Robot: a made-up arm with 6 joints.
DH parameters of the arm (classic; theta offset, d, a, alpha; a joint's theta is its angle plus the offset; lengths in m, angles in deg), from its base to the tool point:
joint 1: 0 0.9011 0.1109 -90
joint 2: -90 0 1.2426 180
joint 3: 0 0 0.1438 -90
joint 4: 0 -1.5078 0 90
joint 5: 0 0 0 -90
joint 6: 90 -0.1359 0 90
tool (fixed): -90 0 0 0
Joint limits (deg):
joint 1: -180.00..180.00
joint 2: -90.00..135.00
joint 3: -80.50..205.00
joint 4: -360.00..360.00
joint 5: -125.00..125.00
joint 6: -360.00..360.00
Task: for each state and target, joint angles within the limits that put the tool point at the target. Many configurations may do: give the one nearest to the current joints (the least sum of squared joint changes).
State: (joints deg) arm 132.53 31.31 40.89 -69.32 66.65 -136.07
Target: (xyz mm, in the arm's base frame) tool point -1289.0 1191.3 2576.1
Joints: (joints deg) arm 141.27 6.62 16.23 -71.64 72.22 -136.07
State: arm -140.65 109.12 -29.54 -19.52 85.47 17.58
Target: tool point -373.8 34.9 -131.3
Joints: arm -174.25 83.40 -56.09 -32.09 90.74 17.58
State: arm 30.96 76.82 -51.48 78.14 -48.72 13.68
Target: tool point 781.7 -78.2 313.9
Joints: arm 2.58 36.86 -60.32 77.86 -58.49 13.68
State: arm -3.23 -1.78 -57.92 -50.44 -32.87 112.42
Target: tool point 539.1 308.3 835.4
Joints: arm 22.67 -29.86 -78.27 -51.02 -46.57 112.42
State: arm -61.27 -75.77 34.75 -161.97 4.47 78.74
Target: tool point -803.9 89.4 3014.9
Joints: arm -6.89 -67.12 10.77 -160.63 9.80 78.74
